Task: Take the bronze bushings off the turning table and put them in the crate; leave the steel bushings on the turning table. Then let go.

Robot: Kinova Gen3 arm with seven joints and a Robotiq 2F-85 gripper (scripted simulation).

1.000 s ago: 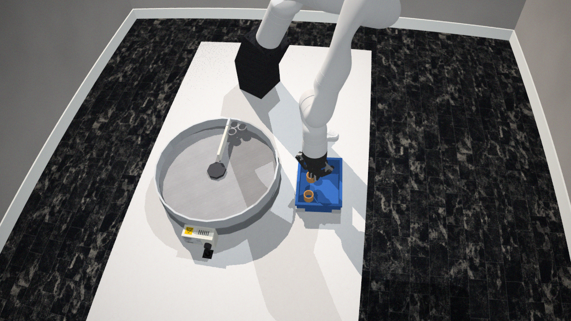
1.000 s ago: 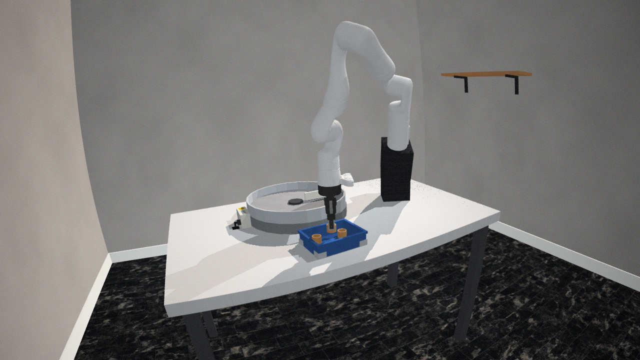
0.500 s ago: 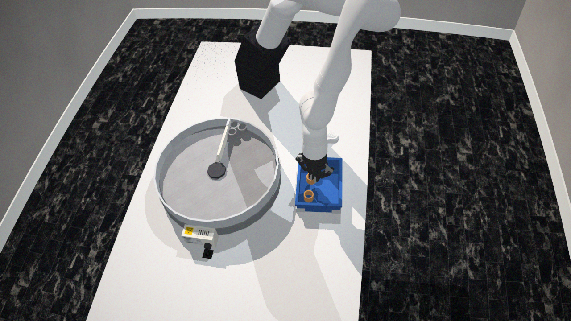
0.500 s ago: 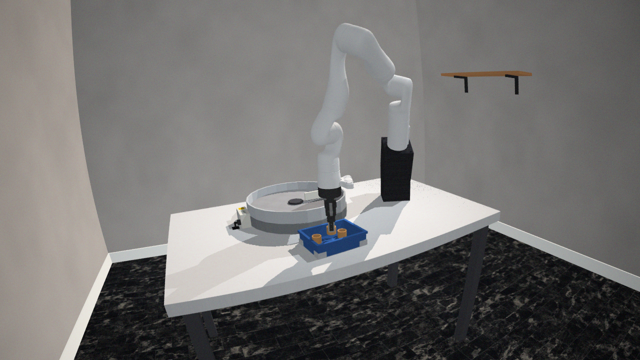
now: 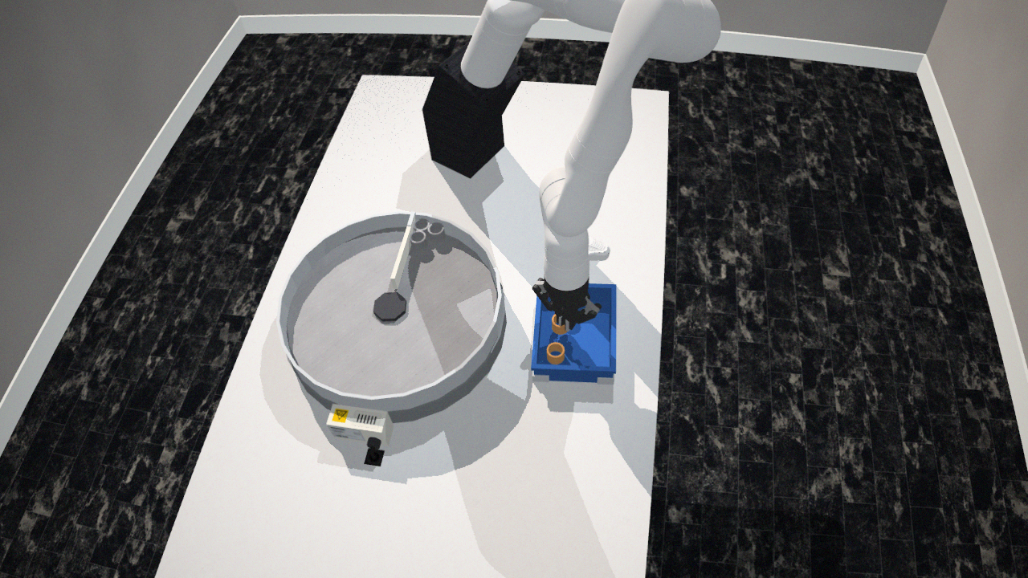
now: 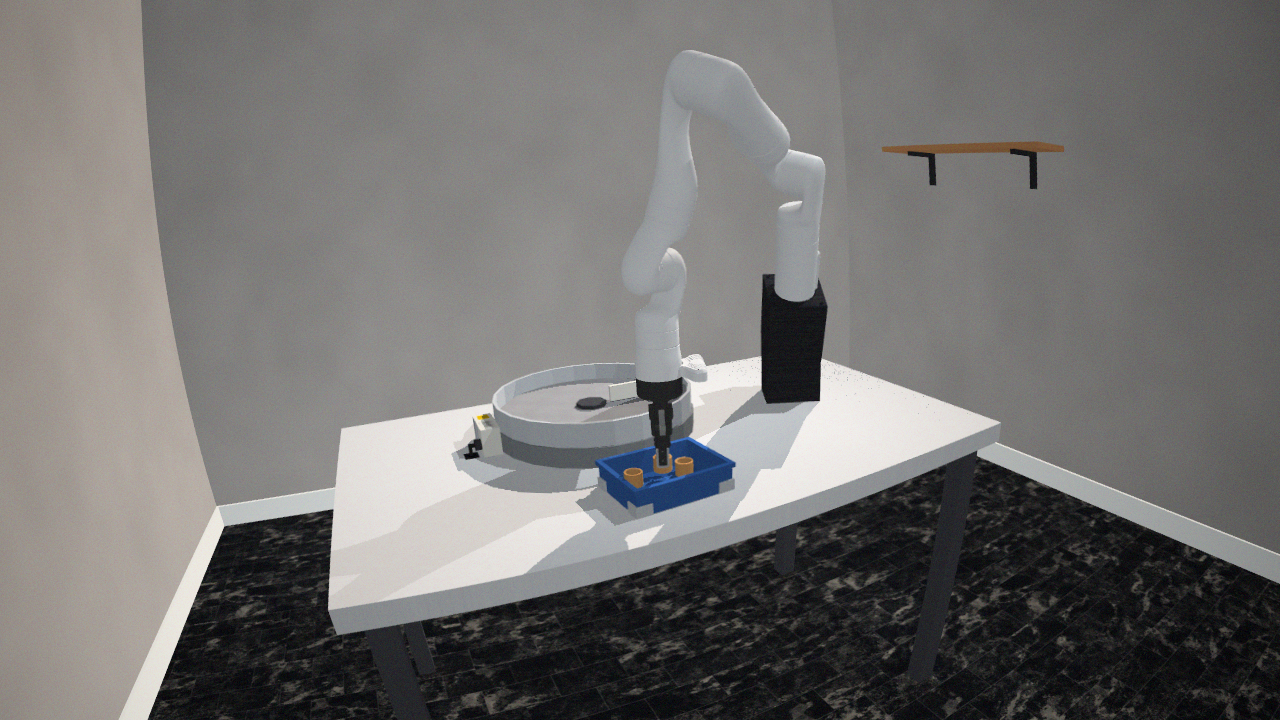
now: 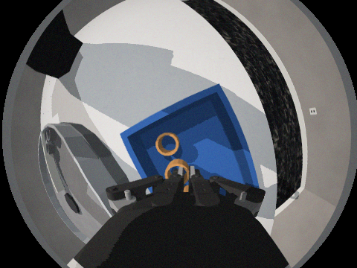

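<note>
The blue crate lies 10 mm ahead of my hand, 20 mm to the left of it and 30 mm below it. From my hand the other things lie so: grey turning table: 40 mm behind, 330 mm to the right.
</note>
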